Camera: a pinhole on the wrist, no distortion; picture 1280 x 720 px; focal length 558.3 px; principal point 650.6 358.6 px. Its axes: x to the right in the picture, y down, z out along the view. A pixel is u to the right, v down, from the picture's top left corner.
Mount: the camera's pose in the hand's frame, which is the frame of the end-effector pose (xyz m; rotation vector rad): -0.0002 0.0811 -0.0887 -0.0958 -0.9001 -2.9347
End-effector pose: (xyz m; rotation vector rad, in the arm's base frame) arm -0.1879 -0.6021 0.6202 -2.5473 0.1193 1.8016
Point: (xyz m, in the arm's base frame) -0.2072 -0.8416 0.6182
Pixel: 623.0 94.8
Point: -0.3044 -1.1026 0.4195
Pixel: 424.4 101.9
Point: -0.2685 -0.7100 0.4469
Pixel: 298.7 666.0
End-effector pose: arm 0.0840 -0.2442 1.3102 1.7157 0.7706 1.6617
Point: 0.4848 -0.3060 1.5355
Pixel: 560.1 564.1
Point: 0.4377 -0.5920 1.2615
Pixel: 1069.8 555.0
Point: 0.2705 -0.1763 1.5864
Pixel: 217.4 554.9
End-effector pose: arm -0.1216 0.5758 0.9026 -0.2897 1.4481 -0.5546
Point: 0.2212 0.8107 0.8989
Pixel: 825.3 437.8
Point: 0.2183 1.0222 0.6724
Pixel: 681.9 143.5
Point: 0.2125 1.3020 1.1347
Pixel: 1254.5 94.8
